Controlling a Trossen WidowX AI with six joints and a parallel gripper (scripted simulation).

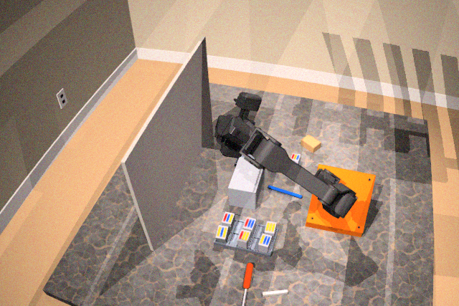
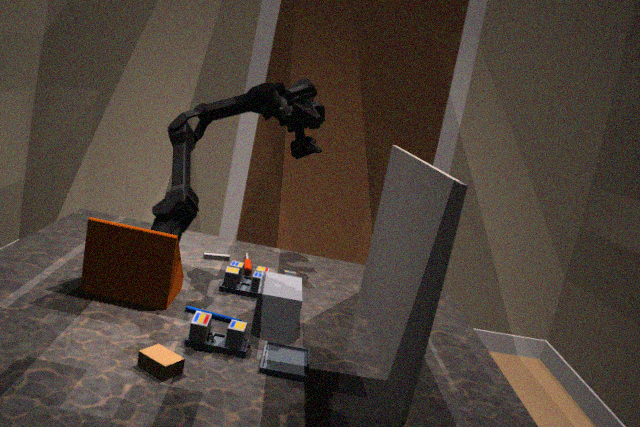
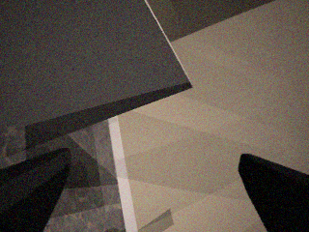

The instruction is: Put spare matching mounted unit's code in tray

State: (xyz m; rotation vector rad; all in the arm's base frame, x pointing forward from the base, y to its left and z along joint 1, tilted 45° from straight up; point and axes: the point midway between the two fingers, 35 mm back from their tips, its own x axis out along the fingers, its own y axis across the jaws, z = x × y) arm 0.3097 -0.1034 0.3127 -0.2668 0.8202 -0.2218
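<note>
The grey spare is 41 cm below my gripper tip, 13 cm to the left of it and 9 cm behind it. Also, from my gripper tip: blue stick (45 cm below, 15 cm behind, 14 cm to the right); then white mounted unit (40 cm below, 9 cm to the right, 1 cm behind); then tall white panel (24 cm ahead, 23 cm below, 6 cm to the right).
</note>
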